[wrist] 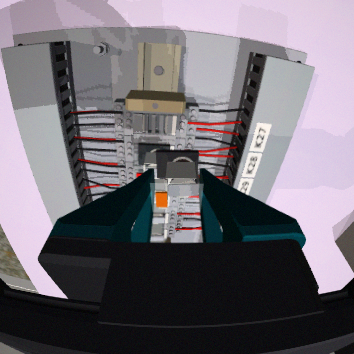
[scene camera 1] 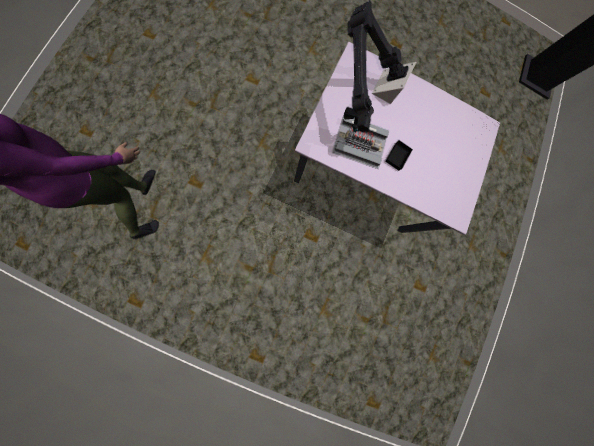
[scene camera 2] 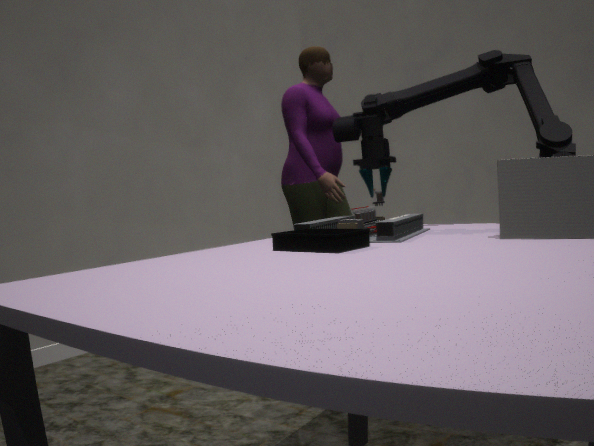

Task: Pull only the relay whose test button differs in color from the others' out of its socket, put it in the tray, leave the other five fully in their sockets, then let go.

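Places are measured from the arm's base along level axes (x back, y left, z down), in centimetres.
Where they show: gripper, fingertip midpoint: (wrist: 176,176) (scene camera 1: 355,128) (scene camera 2: 378,197); arm's base, link origin: (scene camera 1: 397,74) (scene camera 2: 562,188).
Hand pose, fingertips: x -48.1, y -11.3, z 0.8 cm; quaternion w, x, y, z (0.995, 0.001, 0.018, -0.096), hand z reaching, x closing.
Things, the pixels of their centre, and the offset from my fingertips. "spot": a spot on its surface instead. Level surfaces: height alone.
- relay, body centre: (wrist: 176,176) (scene camera 2: 378,197) dy +0.0, dx +0.0, dz +0.1 cm
- orange test button, body centre: (wrist: 161,199) dy +0.2, dx -0.9, dz -2.0 cm
- black tray, surface spot: (scene camera 2: 320,241) spot: dy +39.9, dx +5.1, dz +7.1 cm
- tan end clamp, body centre: (wrist: 155,100) dy -2.6, dx -2.0, dz +6.7 cm
- rail, surface spot: (wrist: 159,55) spot: dy -5.9, dx -2.3, dz +8.8 cm
- table, surface height: dz +9.2 cm
My gripper (scene camera 2: 378,194) (wrist: 176,176) is shut on a relay (scene camera 2: 379,197) (wrist: 181,172) with an orange test button (wrist: 161,199). In the scene camera 2 view the relay hangs upright, its pins showing below it, a little above the socket row and apart from it. In the wrist view a red test button (wrist: 139,175) shows beside the left finger; the other relays are mostly hidden by the fingers and the held relay. The black tray (scene camera 1: 406,159) (scene camera 2: 320,241) stands on the table beside the panel (scene camera 1: 357,155).
Grey wire ducts (wrist: 31,105) (wrist: 282,100) flank the sockets, with red and black wires between. A tan end clamp (wrist: 155,103) sits on the rail (wrist: 159,55). The arm's pale base box (scene camera 2: 547,197) stands on the table (scene camera 1: 440,150). A person (scene camera 1: 55,172) (scene camera 2: 312,140) stands beyond the table.
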